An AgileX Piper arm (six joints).
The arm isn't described. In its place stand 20 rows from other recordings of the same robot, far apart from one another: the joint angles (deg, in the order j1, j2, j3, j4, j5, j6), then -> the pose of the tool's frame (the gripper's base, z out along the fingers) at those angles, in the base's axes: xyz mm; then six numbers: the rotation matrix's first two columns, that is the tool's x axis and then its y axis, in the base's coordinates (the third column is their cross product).
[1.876, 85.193, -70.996, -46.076, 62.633, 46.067] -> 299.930, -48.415, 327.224, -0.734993, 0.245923, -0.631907, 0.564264, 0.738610, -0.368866
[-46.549, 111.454, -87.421, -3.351, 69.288, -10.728] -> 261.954, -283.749, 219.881, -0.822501, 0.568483, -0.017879, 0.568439, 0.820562, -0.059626
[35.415, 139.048, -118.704, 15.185, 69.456, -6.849] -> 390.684, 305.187, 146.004, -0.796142, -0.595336, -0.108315, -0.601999, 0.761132, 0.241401
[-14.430, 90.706, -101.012, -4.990, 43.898, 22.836] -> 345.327, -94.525, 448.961, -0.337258, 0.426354, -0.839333, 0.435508, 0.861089, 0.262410
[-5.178, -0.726, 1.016, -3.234, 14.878, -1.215] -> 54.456, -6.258, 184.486, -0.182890, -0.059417, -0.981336, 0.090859, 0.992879, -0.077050
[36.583, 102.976, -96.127, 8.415, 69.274, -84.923] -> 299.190, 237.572, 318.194, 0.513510, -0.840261, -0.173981, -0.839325, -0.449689, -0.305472
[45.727, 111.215, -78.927, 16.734, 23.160, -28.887] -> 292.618, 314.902, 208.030, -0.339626, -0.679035, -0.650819, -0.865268, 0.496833, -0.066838
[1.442, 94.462, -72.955, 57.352, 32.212, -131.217] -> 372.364, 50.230, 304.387, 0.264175, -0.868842, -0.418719, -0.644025, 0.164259, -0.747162
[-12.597, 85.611, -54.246, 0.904, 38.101, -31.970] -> 283.739, -62.500, 233.748, -0.863813, -0.338638, -0.373030, -0.274027, 0.937115, -0.216160
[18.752, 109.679, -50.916, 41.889, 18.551, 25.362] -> 307.228, 124.716, 104.312, -0.715953, 0.697736, 0.023984, 0.638911, 0.640971, 0.425381
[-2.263, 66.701, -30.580, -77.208, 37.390, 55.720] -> 203.067, -61.954, 239.007, -0.769926, -0.223217, -0.597819, 0.250783, 0.755609, -0.605115
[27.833, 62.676, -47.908, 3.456, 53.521, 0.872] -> 171.658, 95.619, 289.566, -0.813400, -0.371755, -0.447413, -0.444672, 0.893242, 0.066224
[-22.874, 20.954, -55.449, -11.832, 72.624, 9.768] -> -2.645, -18.212, 388.173, -0.438487, 0.299720, -0.847288, 0.583444, 0.812021, -0.014698
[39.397, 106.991, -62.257, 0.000, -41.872, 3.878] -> 322.450, 264.835, 241.788, -0.014211, 0.075848, -0.997018, -0.635183, 0.769399, 0.067585
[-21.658, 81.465, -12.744, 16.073, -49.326, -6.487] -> 190.646, -96.265, 169.073, -0.208499, 0.158897, -0.965029, 0.565433, 0.824682, 0.013623
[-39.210, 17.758, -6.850, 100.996, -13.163, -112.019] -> 50.865, -67.753, 228.892, -0.258741, -0.023188, -0.965669, 0.752464, 0.622016, -0.216551
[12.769, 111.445, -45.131, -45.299, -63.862, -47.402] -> 327.028, 133.652, 154.713, 0.713927, -0.586443, -0.382613, -0.351745, 0.172116, -0.920137
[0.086, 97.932, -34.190, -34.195, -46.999, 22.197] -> 305.313, 37.861, 169.923, -0.276622, -0.042824, -0.960024, -0.407373, 0.910028, 0.076787
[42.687, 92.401, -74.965, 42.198, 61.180, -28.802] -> 206.357, 263.189, 303.862, -0.602279, -0.655068, -0.456230, -0.782946, 0.373229, 0.497691
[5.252, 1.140, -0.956, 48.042, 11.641, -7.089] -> 54.802, 18.750, 205.414, -0.195346, 0.625004, -0.755785, -0.148568, 0.742879, 0.652731
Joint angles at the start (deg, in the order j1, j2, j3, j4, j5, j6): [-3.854, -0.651, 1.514, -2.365, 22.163, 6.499]
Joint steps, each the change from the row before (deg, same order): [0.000, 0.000, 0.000, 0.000, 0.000, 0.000]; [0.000, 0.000, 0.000, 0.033, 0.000, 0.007]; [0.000, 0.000, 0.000, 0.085, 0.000, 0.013]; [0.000, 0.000, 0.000, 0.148, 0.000, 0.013]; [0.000, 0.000, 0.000, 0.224, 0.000, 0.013]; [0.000, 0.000, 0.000, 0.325, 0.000, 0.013]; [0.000, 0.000, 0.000, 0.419, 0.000, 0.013]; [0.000, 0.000, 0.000, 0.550, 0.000, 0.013]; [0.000, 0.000, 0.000, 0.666, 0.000, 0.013]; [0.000, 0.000, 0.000, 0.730, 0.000, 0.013]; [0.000, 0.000, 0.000, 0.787, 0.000, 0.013]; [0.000, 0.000, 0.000, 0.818, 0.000, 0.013]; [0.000, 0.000, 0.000, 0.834, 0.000, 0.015]
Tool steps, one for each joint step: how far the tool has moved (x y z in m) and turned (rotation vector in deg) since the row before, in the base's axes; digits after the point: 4 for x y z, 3 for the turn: [0.0000, 0.0000, 0.0000, 0.000, 0.000, 0.000]; [0.0000, 0.0000, 0.0000, 0.039, -0.003, 0.000]; [0.0000, 0.0001, 0.0000, 0.097, -0.007, 0.002]; [0.0000, 0.0001, 0.0000, 0.160, -0.011, 0.007]; [0.0000, 0.0001, 0.0000, 0.235, -0.016, 0.012]; [0.0000, 0.0002, 0.0000, 0.336, -0.023, 0.019]; [0.0000, 0.0003, 0.0000, 0.429, -0.029, 0.026]; [0.0000, 0.0003, 0.0000, 0.560, -0.038, 0.036]; [0.0000, 0.0004, 0.0000, 0.675, -0.046, 0.044]; [0.0000, 0.0004, 0.0000, 0.739, -0.050, 0.049]; [0.0000, 0.0005, 0.0000, 0.796, -0.053, 0.053]; [0.0000, 0.0005, 0.0000, 0.826, -0.055, 0.055]; [0.0000, 0.0005, 0.0000, 0.844, -0.057, 0.055]
